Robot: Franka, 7 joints.
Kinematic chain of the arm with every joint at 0, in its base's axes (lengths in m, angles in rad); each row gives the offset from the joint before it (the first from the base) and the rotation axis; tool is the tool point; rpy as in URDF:
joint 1: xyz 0 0 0.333 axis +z
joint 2: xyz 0 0 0 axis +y
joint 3: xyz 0 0 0.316 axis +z
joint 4: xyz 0.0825 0 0 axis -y
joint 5: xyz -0.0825 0 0.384 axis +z
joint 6: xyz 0 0 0 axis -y
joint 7: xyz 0.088 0 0 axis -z
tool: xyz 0 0 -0.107 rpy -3.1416 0 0
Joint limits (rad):
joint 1: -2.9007..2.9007
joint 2: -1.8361..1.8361
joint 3: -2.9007..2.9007
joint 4: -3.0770..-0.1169
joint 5: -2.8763..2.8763
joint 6: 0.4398..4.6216
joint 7: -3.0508..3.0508
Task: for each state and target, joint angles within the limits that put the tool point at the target. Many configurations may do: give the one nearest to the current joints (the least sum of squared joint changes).
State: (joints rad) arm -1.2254 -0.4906 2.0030 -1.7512 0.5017 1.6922 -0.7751
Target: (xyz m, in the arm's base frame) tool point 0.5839 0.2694 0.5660
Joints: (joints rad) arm -1.6413 -0.4968 1.7918 -1.5403 0.5053 1.9229 -0.7751
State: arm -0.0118 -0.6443 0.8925 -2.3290 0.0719 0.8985 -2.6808
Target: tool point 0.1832 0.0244 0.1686
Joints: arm -0.2965 0.2506 0.4461 -2.7606 -0.1542 1.3993 -2.6808
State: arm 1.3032 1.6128 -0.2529 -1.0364 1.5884 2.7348 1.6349
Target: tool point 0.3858 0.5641 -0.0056
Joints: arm 1.3362 1.2871 -0.3464 -1.3202 1.6454 2.8910 1.6349
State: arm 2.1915 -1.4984 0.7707 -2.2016 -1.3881 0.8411 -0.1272
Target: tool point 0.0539 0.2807 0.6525
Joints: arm 1.8800 -0.7688 -0.0053 -2.4020 -1.4135 1.0632 -0.1272
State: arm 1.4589 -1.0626 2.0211 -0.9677 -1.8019 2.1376 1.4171
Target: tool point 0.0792 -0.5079 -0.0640
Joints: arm 2.1222 -1.0880 2.8304 -1.8857 -1.7746 2.3495 1.4171
